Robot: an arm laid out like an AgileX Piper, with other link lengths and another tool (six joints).
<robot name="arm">
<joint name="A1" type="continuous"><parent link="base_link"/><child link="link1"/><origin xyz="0 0 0.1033"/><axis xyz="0 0 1"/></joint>
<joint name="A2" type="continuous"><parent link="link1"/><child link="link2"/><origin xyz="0 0 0" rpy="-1.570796 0 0"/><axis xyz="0 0 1"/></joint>
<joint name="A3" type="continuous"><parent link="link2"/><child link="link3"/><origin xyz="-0.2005 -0.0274 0"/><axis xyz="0 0 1"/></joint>
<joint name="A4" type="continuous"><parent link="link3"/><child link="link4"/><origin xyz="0.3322 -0.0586 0" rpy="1.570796 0 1.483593"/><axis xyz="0 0 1"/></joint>
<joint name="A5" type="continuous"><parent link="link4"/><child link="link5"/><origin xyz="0 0 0" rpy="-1.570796 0 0"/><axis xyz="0 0 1"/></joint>
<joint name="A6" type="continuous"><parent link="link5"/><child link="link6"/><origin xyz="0 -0.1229 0" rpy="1.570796 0 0"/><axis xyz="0 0 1"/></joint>
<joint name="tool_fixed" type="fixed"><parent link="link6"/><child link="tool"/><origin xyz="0.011 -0.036 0.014" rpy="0 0.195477 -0.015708"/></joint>
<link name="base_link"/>
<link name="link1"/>
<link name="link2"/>
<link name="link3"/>
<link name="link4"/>
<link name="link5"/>
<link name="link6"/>
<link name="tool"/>
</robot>
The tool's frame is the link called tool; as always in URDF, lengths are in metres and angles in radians. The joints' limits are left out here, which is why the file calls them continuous.
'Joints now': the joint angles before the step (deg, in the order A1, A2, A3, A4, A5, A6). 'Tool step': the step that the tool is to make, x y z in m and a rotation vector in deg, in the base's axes. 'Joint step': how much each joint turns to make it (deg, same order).
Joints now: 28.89, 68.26, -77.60, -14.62, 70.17, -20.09
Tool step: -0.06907, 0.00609, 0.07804, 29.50, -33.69, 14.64
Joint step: -0.28, -31.25, 21.07, 20.77, -34.35, -10.12
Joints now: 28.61, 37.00, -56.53, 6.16, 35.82, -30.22
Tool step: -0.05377, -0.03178, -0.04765, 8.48, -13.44, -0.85
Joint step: -0.10, -32.57, 29.74, 1.37, -13.07, -0.89
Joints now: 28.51, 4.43, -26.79, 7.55, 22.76, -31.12
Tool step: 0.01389, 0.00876, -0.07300, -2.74, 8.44, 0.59
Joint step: -0.12, -5.22, 11.62, 0.99, 2.30, 0.84
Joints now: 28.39, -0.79, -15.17, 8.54, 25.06, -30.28
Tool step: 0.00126, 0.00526, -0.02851, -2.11, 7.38, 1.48
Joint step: 0.01, 0.20, 1.73, 1.86, 5.62, 0.23
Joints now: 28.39, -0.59, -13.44, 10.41, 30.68, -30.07
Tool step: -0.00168, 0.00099, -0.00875, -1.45, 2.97, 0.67
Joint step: 0.00, 0.00, 0.15, 0.35, 3.21, 0.00
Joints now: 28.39, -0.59, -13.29, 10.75, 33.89, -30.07
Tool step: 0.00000, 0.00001, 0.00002, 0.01, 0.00, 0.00
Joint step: 0.00, 0.00, 0.00, 0.00, -0.01, 0.01
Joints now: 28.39, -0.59, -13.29, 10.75, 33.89, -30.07
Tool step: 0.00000, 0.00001, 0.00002, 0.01, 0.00, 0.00
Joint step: 0.00, 0.00, 0.00, 0.00, -0.01, 0.01
